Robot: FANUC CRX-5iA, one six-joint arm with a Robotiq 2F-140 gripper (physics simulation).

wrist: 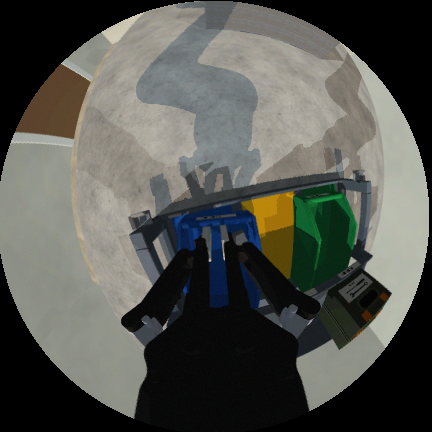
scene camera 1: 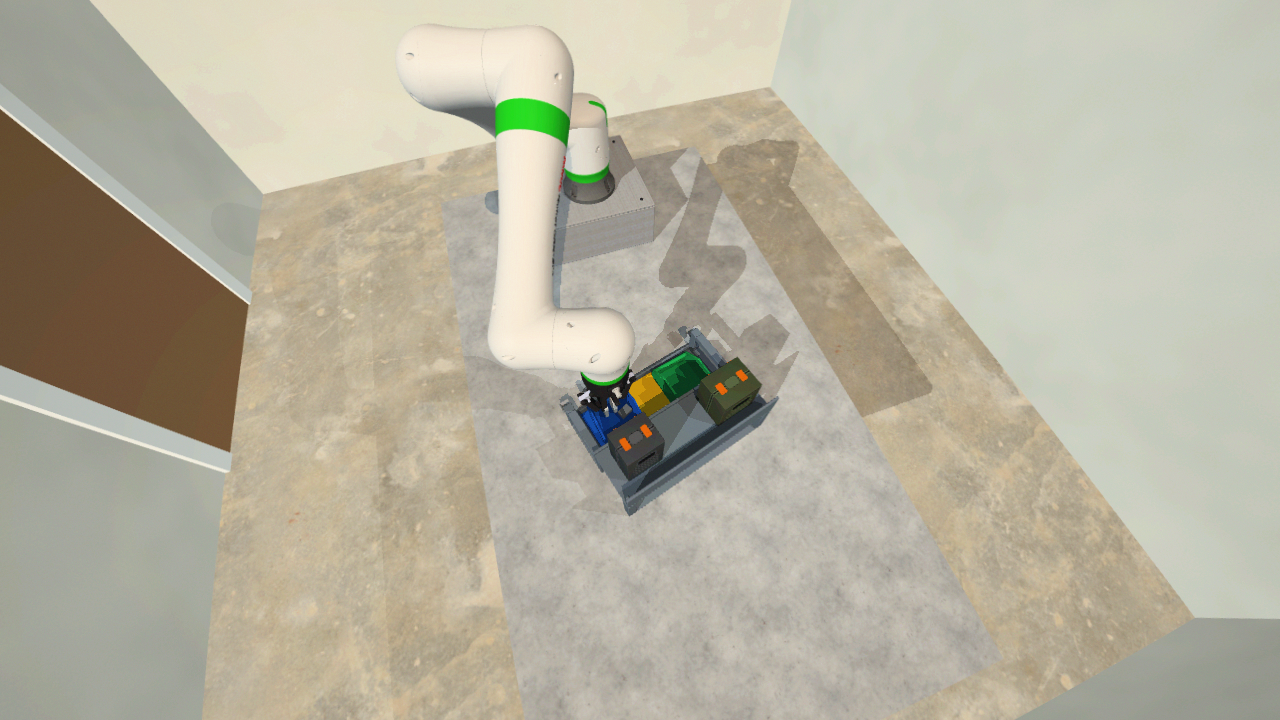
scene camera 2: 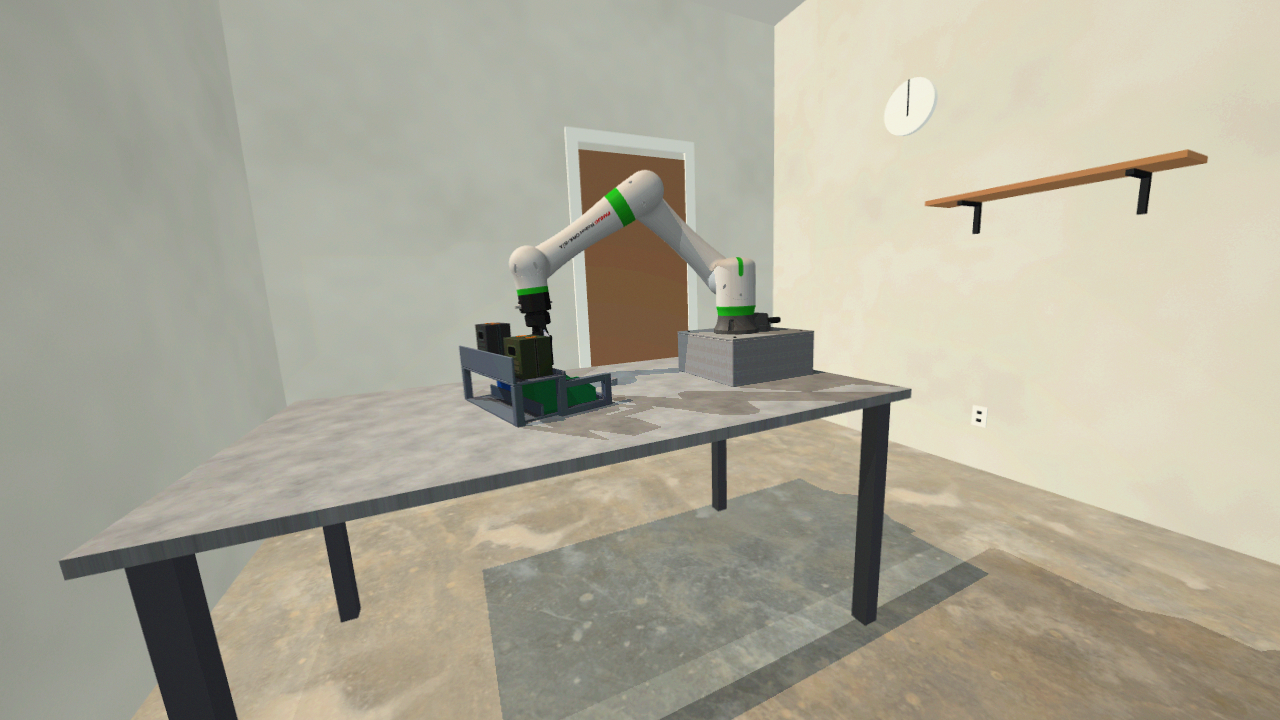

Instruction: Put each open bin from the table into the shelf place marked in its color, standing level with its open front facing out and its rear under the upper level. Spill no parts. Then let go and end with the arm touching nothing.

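Places are measured from the arm's base along level axes (x left, y ahead, z down), in centimetres.
Where they show: gripper, fingertip midpoint: (wrist: pixel 214 226) (scene camera 1: pixel 609 409); arm's base at its link origin: (scene camera 1: pixel 589 186) (scene camera 2: pixel 735 332).
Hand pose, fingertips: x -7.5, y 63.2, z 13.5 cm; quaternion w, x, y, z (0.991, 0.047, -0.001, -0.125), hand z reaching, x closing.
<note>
Each offset is from my fingertips to the top centre of the thing. "spot": to the spot under its first point. Level surfaces: height alone.
My gripper (scene camera 1: pixel 611 410) (wrist: pixel 214 226) has its fingers nearly together, with nothing held between them. The fingertips are over or inside the blue bin {spot: dz -4.4, dx -3.9, dy +4.6 cm} (scene camera 1: pixel 594 424) (wrist: pixel 192 225), at its open front part; contact is unclear. A small grey part {dz -1.3, dx +3.5, dy +1.4 cm} (wrist: pixel 240 236) shows beside the right fingertip. The green bin {spot: dz +0.3, dx +20.0, dy -5.6 cm} (scene camera 1: pixel 682 373) (scene camera 2: pixel 546 394) (wrist: pixel 325 235) sits at the other end of the grey shelf (scene camera 1: pixel 707 449) (scene camera 2: pixel 487 360) (wrist: pixel 320 180). A yellow surface {dz +0.5 cm} (scene camera 1: pixel 648 394) (wrist: pixel 277 212) lies between the two bins; no bin rim shows on it. The gripper hides the blue bin's rear in the wrist view.
A dark grey box {dz -21.2, dx +3.3, dy +15.2 cm} (scene camera 1: pixel 637 445) (scene camera 2: pixel 492 337) and an olive box {dz -18.8, dx +25.0, dy +7.5 cm} (scene camera 1: pixel 729 391) (scene camera 2: pixel 528 356) (wrist: pixel 352 305) with orange latches stand on the shelf's upper level, close to the gripper. The shelf stands on the grey table {dz +1.1 cm} (scene camera 1: pixel 733 555) (scene camera 2: pixel 358 447). Shelf end posts flank the bins.
</note>
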